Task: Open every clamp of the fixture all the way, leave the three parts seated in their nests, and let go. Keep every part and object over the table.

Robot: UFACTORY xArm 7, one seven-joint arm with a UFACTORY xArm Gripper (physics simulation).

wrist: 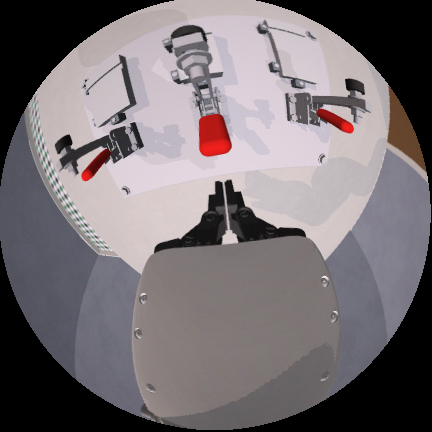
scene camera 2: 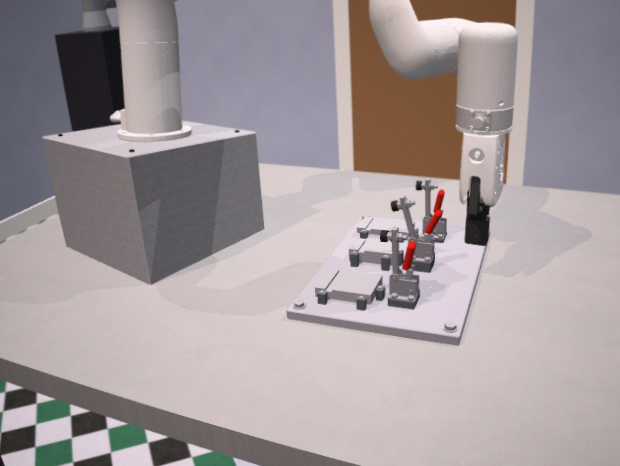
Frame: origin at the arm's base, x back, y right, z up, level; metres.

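Where they show: gripper, fingertip midpoint: [wrist: 224, 192] [scene camera 2: 476, 242]; arm's base, origin of the base link: [scene camera 2: 155, 135].
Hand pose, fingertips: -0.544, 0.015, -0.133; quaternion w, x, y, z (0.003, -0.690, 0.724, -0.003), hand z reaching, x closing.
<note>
Things, the pixels of their top centre, and the offset from my fingertips, as dx, dy, dz. "pt": a spot on its surface instead. Level surfaces: height alone.
- fixture plate, surface spot: [scene camera 2: 436, 310] pt +0.034, +0.120, -0.050
- middle clamp, surface spot: [wrist: 207, 103] [scene camera 2: 417, 249] pt +0.088, +0.000, -0.022
- middle part, middle of its top: [wrist: 194, 47] [scene camera 2: 374, 245] +0.155, -0.001, -0.024
- far part, surface spot: [wrist: 295, 55] pt +0.153, -0.109, -0.034
- middle handle, middle of its top: [wrist: 211, 132] [scene camera 2: 432, 210] +0.066, -0.001, +0.044
- table, its level: dz -0.065
Three clamps stand in a row on the fixture plate [scene camera 2: 436, 310] [wrist: 165, 172]. The near clamp [scene camera 2: 403, 288] [wrist: 126, 142] and far clamp [scene camera 2: 435, 227] [wrist: 299, 108] have upright arms. The middle clamp [scene camera 2: 422, 250] [wrist: 206, 102] has its arm raised but tilted toward its nest. Their red handles point up. The near part [scene camera 2: 353, 285] [wrist: 107, 92], middle part [scene camera 2: 376, 254] and far part [wrist: 295, 55] sit in their nests; the middle one is partly hidden in the wrist view. My gripper [scene camera 2: 476, 241] [wrist: 224, 192] is shut and empty, low by the plate's handle-side edge, apart from the middle handle [scene camera 2: 434, 221] [wrist: 215, 135].
The grey pedestal [scene camera 2: 200, 200] with the arm's base stands left of the plate on the table [scene camera 2: 200, 350]. Bolt heads stick up at the plate's corners. The near and far handles [scene camera 2: 409, 255] [wrist: 335, 121] flank the middle clamp.
</note>
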